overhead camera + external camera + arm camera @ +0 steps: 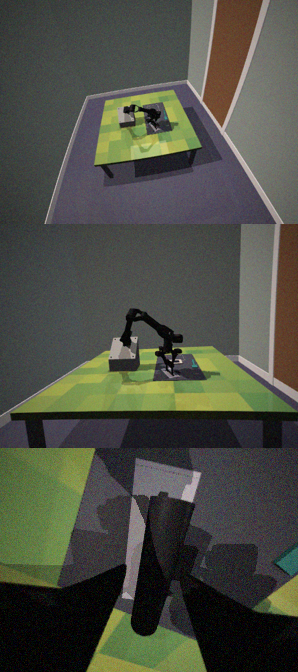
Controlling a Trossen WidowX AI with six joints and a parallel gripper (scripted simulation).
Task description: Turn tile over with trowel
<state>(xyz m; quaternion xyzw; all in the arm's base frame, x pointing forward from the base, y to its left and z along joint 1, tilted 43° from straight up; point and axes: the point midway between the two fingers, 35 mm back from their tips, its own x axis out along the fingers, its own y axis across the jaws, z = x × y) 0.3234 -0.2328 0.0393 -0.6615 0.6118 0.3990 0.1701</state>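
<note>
Now: gripper tip 70 mm short of the dark mat, 180 mm to the right of it and 80 mm above it. From my gripper tip the other things lie so: cream tile: 70 mm ahead, 240 mm to the left, 60 mm below; teal trowel: 200 mm ahead, 150 mm to the left, 60 mm below.
</note>
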